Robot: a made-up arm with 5 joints.
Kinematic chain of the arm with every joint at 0, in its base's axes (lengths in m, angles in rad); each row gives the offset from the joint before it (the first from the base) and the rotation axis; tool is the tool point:
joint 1: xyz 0 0 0.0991 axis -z
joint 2: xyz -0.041 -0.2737 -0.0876 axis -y
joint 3: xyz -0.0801 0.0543 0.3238 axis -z
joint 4: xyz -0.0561 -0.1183 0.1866 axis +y
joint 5: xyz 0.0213 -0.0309 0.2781 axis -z
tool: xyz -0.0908 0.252 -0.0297
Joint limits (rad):
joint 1: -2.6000..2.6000
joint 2: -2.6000..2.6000
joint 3: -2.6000..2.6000
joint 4: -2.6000..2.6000
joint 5: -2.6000..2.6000
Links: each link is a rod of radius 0.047 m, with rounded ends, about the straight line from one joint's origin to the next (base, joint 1, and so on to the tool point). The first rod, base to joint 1, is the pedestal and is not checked.
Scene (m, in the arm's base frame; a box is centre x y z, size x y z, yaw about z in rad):
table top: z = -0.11
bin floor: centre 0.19 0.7 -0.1 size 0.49 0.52 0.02 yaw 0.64
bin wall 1: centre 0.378 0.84 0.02 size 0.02 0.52 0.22 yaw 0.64
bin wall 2: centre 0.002 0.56 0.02 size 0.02 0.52 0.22 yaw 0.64
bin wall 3: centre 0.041 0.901 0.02 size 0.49 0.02 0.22 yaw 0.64
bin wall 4: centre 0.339 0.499 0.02 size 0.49 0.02 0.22 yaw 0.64
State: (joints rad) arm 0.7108 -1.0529 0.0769 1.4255 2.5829
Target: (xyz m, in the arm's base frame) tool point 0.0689 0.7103 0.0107
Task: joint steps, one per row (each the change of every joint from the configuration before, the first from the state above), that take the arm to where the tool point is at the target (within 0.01 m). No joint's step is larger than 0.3 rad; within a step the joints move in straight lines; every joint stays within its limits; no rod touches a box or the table.
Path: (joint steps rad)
1: -0.2962 0.0235 0.0899 -0.2525 -0.2266
2: -0.2963 0.0236 0.0900 -0.2525 -0.2266
3: -0.2962 0.0235 0.0899 -0.2525 -0.2266
4: -0.2963 0.0236 0.0899 -0.2525 -0.2266
5: -0.2962 0.0235 0.0899 -0.2525 -0.2267
6: -0.2963 0.0236 0.0900 -0.2525 -0.2266
7: -0.1490 -0.0411 -0.2762 0.0975 0.2450
8: -0.1490 -0.0410 -0.2761 0.0974 0.2450
9: -0.1490 -0.0411 -0.2762 0.0975 0.2449
10: -0.1490 -0.0411 -0.2761 0.0975 0.2450
11: -0.1490 -0.0410 -0.2762 0.0975 0.2449

